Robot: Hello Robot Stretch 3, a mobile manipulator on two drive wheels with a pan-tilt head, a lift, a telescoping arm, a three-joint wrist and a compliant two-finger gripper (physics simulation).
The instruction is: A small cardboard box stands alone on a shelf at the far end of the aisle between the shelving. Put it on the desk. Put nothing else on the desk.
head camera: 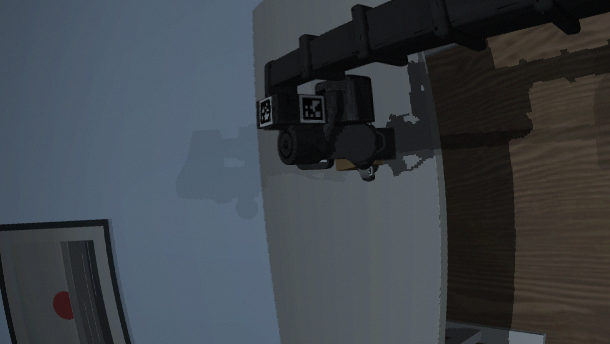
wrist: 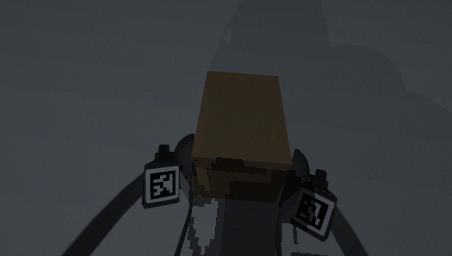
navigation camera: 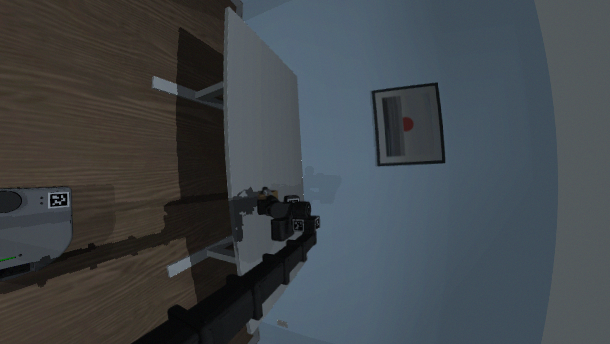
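Pixels of known places: gripper, fingertip midpoint: [wrist: 240, 161]; robot's base, origin of the base link: [navigation camera: 5, 200].
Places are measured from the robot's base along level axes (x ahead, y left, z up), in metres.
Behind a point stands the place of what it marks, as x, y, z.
The small cardboard box [head camera: 345, 164] @[0.003, -0.669, 0.845] [navigation camera: 270, 194] [wrist: 243, 120] @[-0.021, -0.652, 0.847] is brown and sits between the fingertips of my gripper [wrist: 240, 161] @[-0.024, -0.637, 0.817]. The gripper is shut on it, with one rounded fingertip at each side. Box and gripper are over the pale grey desk [head camera: 350, 260] @[0.232, -0.831, 0.721] [navigation camera: 265, 125] @[0.356, -0.792, 0.721] [wrist: 75, 100] @[0.213, -0.748, 0.721], inside its edges. In the head view the wrist hides most of the box and the fingers. I cannot tell whether the underside of the box touches the desk top. The shelf does not show in these views.
My extended arm [head camera: 395, 40] @[-0.086, -0.249, 1.097] [navigation camera: 225, 305] @[-0.082, -0.151, 1.092] reaches across one end of the desk. A blue wall [head camera: 200, 90] @[-0.275, -1.356, 0.918] [navigation camera: 350, 240] @[-0.420, -1.365, 1.075] with a framed picture [head camera: 62, 305] @[0.412, -1.294, 1.508] [navigation camera: 407, 125] @[0.404, -1.294, 1.503] stands behind the desk. My base [navigation camera: 35, 225] @[-0.089, -0.068, 0.160] is on the wooden floor [head camera: 555, 225] @[0.248, -0.537, 0.000] [navigation camera: 100, 125] @[0.363, -0.287, 0.001], in front of the desk's legs [navigation camera: 187, 92].
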